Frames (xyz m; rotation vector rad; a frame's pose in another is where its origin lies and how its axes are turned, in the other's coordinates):
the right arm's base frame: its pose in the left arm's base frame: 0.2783 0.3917 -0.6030 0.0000 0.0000 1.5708
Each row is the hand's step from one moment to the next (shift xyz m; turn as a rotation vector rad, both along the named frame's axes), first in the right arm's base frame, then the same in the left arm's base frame.
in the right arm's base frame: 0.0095 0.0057 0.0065 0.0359 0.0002 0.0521
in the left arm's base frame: -0.0057 0.0095 0.0065 -0.0002 0.0359 0.0521
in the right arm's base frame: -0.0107 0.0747 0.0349 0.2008 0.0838 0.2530
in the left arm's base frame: -0.0747 -0.0107 0.0349 -0.0838 0.2008 0.2530
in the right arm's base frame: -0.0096 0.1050 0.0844 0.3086 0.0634 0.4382
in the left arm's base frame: -0.1050 -0.0096 0.0844 -0.0634 0.3086 0.4382
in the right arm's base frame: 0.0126 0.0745 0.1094 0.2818 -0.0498 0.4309
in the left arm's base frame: -0.0745 0.0126 0.1094 0.0498 0.2818 0.4309
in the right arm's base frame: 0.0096 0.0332 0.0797 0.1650 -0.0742 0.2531
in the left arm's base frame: -0.0332 0.0096 0.0797 0.0742 0.1650 0.2531
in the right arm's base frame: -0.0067 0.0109 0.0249 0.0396 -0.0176 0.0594
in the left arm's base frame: -0.0109 -0.0067 0.0249 0.0176 0.0396 0.0594
